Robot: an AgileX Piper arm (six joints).
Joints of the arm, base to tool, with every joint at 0 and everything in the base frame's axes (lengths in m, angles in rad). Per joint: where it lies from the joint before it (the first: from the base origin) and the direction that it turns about. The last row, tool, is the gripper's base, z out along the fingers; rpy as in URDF.
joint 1: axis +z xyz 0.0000 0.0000 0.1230
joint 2: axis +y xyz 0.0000 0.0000 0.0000
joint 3: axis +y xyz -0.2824 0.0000 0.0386
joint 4: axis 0.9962 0 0.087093 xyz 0.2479 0.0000 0.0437
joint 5: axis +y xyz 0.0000 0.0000 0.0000
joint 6: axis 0.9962 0 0.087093 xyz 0.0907 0.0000 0.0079
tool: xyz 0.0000 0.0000 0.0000 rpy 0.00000 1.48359 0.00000
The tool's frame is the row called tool.
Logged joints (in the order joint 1, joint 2, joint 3, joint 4, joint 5, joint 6), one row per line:
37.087, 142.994, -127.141, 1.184, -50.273, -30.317
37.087, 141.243, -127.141, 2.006, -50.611, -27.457
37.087, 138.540, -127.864, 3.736, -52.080, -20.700
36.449, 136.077, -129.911, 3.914, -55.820, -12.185
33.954, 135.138, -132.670, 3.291, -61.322, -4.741
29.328, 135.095, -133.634, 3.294, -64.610, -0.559
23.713, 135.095, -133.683, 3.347, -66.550, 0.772
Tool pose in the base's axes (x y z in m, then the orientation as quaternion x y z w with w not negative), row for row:
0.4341, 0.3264, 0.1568, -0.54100, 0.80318, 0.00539, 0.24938
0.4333, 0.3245, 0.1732, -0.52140, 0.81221, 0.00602, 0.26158
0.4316, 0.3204, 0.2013, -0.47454, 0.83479, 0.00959, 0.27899
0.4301, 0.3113, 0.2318, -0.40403, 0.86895, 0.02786, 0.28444
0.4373, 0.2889, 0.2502, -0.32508, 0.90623, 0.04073, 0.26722
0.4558, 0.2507, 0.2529, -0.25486, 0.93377, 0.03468, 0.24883
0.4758, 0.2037, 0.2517, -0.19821, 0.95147, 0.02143, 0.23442
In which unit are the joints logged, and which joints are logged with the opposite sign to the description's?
The joints are logged in degrees. Opposite sign: joint 4, joint 5.
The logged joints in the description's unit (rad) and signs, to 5 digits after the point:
0.64729, 2.49572, -2.21903, -0.02066, 0.87743, -0.52913
0.64729, 2.46516, -2.21903, -0.03501, 0.88333, -0.47922
0.64729, 2.41798, -2.23165, -0.06521, 0.90897, -0.36128
0.63616, 2.37499, -2.26737, -0.06831, 0.97424, -0.21267
0.59261, 2.35860, -2.31553, -0.05744, 1.07027, -0.08275
0.51187, 2.35785, -2.33235, -0.05749, 1.12766, -0.00976
0.41387, 2.35785, -2.33321, -0.05842, 1.16152, 0.01347

